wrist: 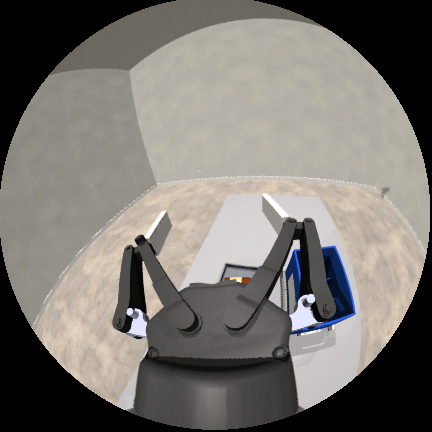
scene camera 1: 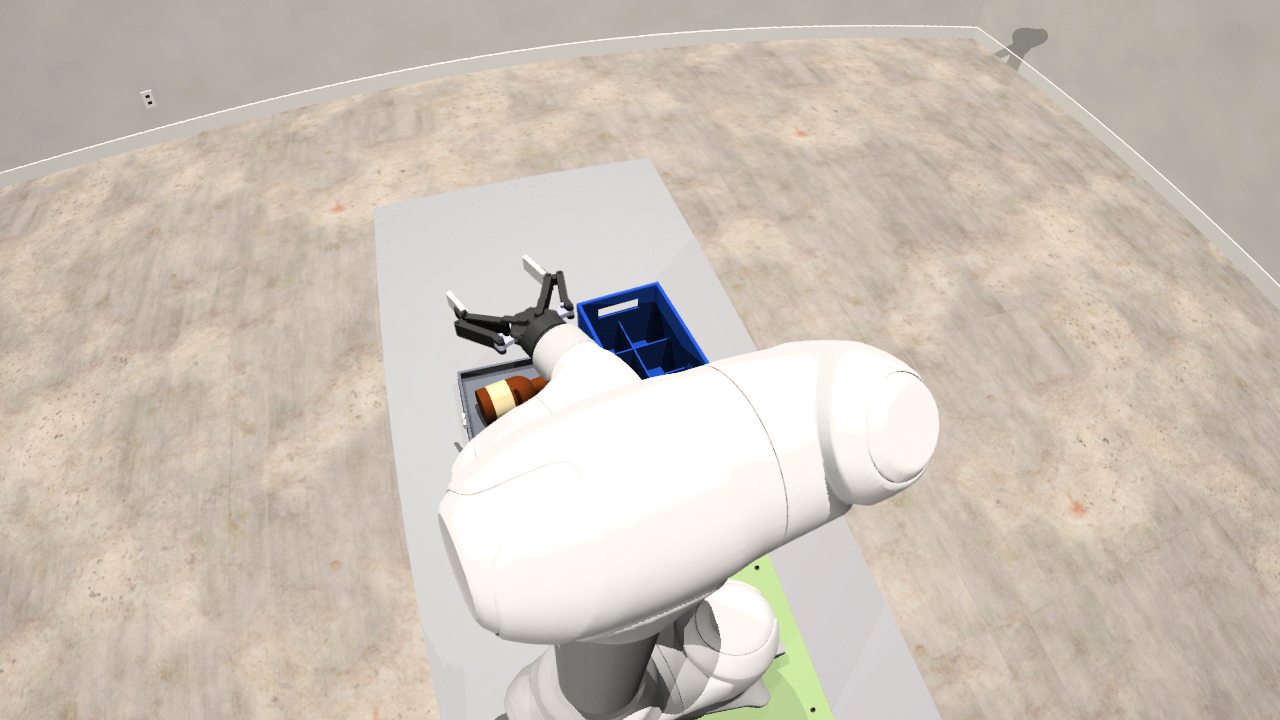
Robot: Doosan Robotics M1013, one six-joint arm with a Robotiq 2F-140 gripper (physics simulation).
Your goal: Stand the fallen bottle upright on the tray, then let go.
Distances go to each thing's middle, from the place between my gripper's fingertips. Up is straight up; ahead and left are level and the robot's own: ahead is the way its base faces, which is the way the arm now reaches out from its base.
My hand is 7 cm short of the brown bottle [scene camera 1: 494, 401], 1 cm to the left of it and 40 cm above it. From my hand the other things lie so: grey tray [scene camera 1: 470, 385]: 6 cm ahead, 44 cm below.
